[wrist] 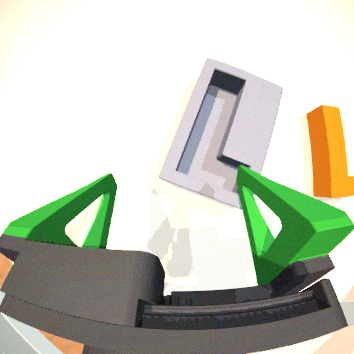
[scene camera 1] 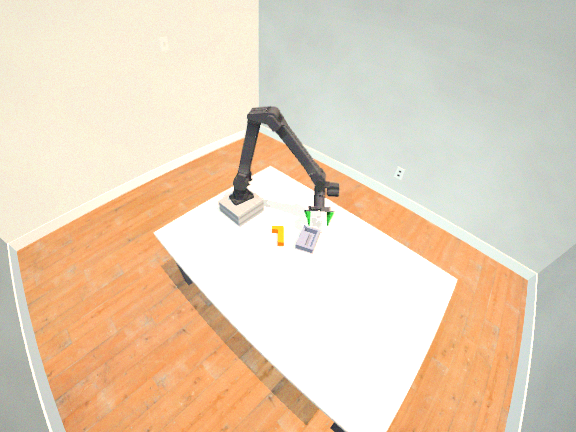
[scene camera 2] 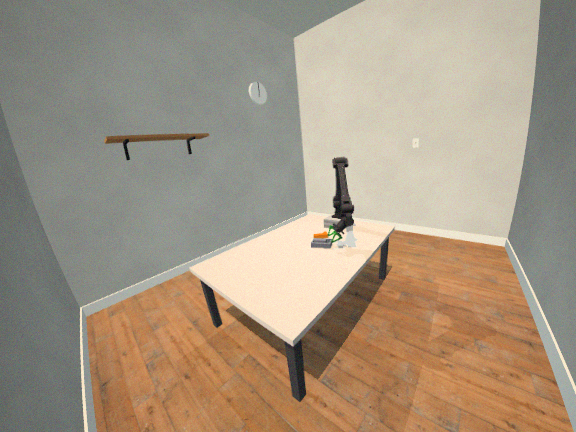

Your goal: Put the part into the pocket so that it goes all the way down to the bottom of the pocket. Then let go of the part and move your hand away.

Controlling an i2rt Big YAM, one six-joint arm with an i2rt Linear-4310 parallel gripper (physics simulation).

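Frame: origin at the arm's base, x up, y left, z back, level; millimetres.
Where they show: gripper, fingertip midpoint: (wrist: pixel 173 175) (scene camera 1: pixel 318 226) (scene camera 2: pixel 329 239); arm's base, origin of the base link: (scene camera 1: pixel 241 197) (scene camera 2: pixel 339 217).
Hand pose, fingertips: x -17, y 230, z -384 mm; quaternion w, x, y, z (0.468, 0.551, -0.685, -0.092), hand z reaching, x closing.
Observation:
Each offset is from my fingertips to the centre of the thing. Level surfaces: height alone.
An orange L-shaped part {dx -49, dy -185, dz +93 mm} (scene camera 1: pixel 280 235) (scene camera 2: pixel 320 235) (wrist: pixel 330 152) lies flat on the table, apart from the grey block; in the wrist view it is cut off by the right edge. The grey block {dx -46, dy -70, dz -10 mm} (scene camera 1: pixel 308 239) (scene camera 2: pixel 321 244) (wrist: pixel 257 120) stands on the table with its L-shaped pocket facing up, and the pocket is empty. My gripper (scene camera 1: pixel 319 220) (scene camera 2: pixel 335 234) (wrist: pixel 173 175) is wide open with nothing between its green fingers. It hangs above the table beside the block's end. In the wrist view the right fingertip overlaps the block's near corner; whether they touch I cannot tell.
The arm's pale base (scene camera 1: pixel 241 208) stands on the white table {dx -64 mm} (scene camera 1: pixel 320 310) (scene camera 2: pixel 270 280), to the left of the part in the first scene view. A wooden wall shelf (scene camera 2: pixel 157 137) and a round clock (scene camera 2: pixel 258 93) are on the far wall.

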